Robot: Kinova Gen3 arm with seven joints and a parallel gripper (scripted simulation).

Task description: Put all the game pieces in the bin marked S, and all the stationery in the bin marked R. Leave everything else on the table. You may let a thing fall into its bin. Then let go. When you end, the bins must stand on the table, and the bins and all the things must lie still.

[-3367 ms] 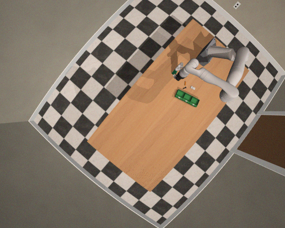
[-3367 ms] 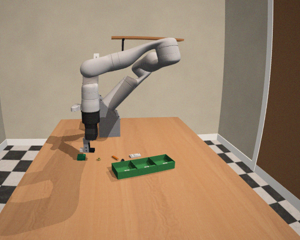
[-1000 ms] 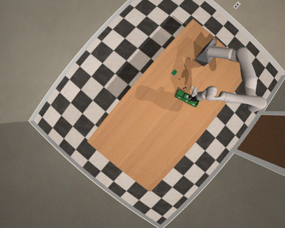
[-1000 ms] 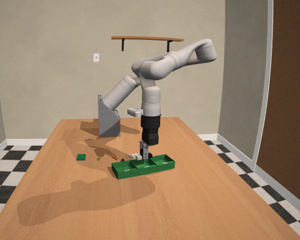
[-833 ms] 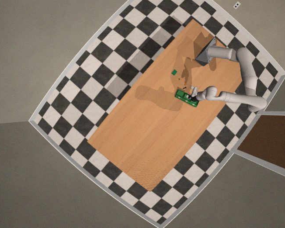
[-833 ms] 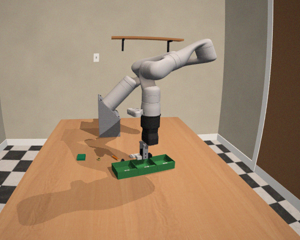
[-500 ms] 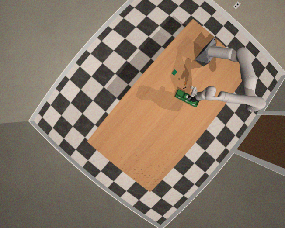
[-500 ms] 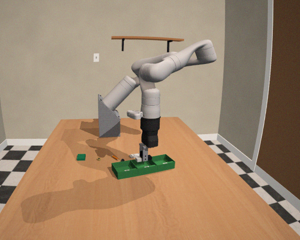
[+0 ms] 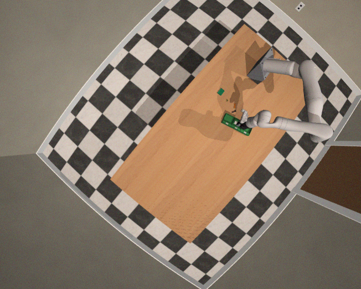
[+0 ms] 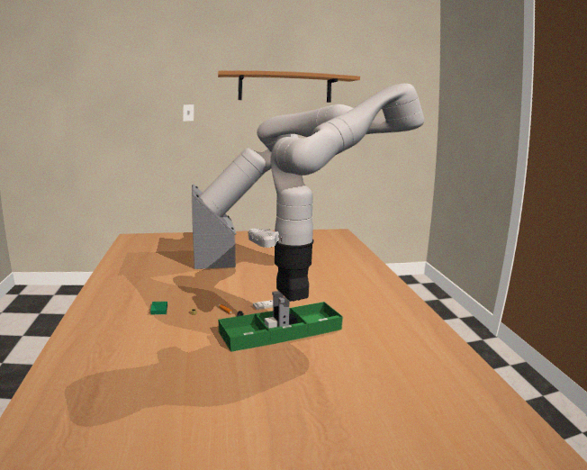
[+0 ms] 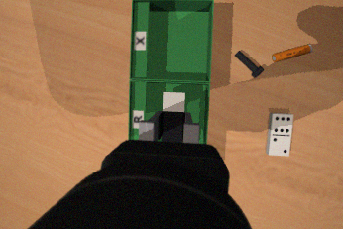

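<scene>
Right now the green three-compartment tray is 20 mm below my hand and 10 mm ahead of it. The rest, counted from my hand: dark piece (80 mm behind, 70 mm to the right, 30 mm below); orange stick (120 mm behind, 100 mm to the right, 30 mm below); white domino (130 mm behind, 30 mm below).
</scene>
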